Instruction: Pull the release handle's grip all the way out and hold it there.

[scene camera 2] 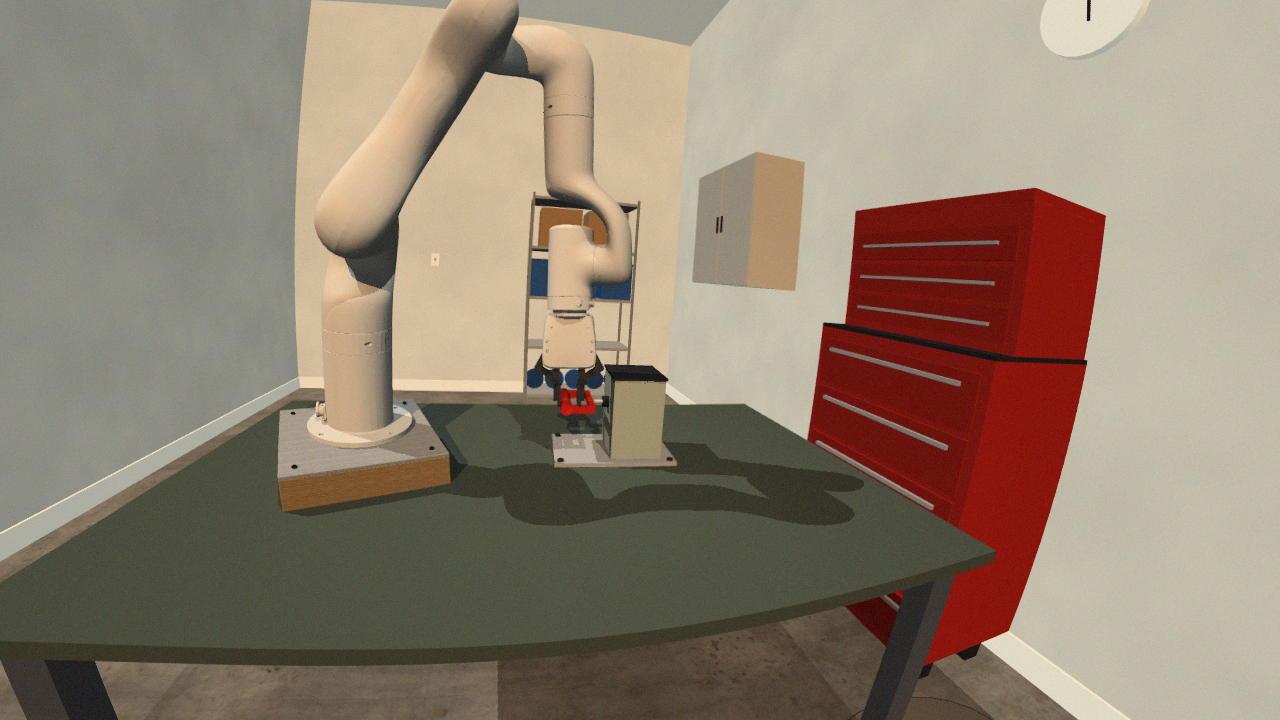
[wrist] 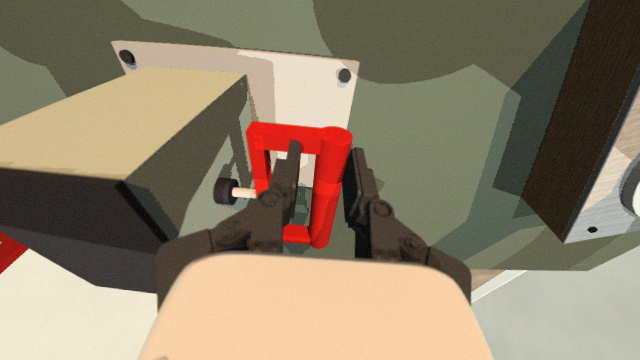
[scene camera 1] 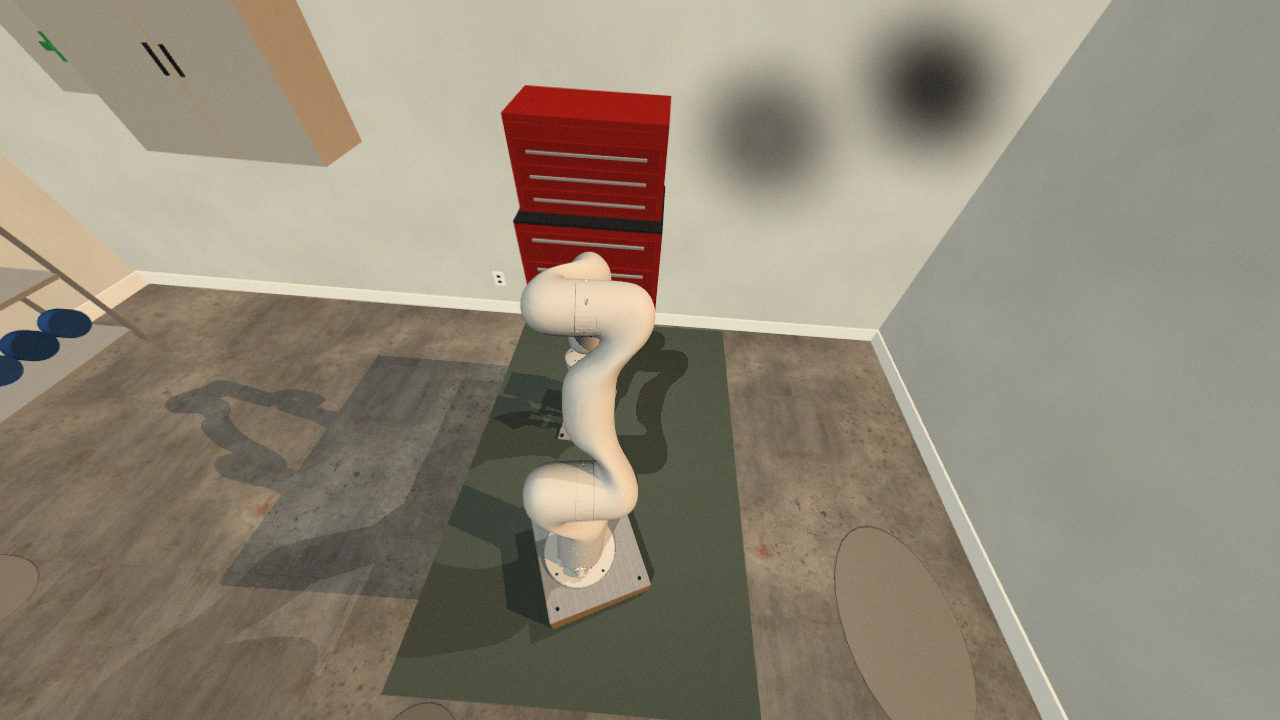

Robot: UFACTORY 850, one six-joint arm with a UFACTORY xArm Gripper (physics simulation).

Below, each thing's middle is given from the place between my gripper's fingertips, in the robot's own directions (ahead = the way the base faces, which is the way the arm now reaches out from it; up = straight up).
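My gripper is 2 cm to the right of the pale base plate [scene camera 2: 569, 450], and it is also 11 cm above the plate and 10 cm short of it.
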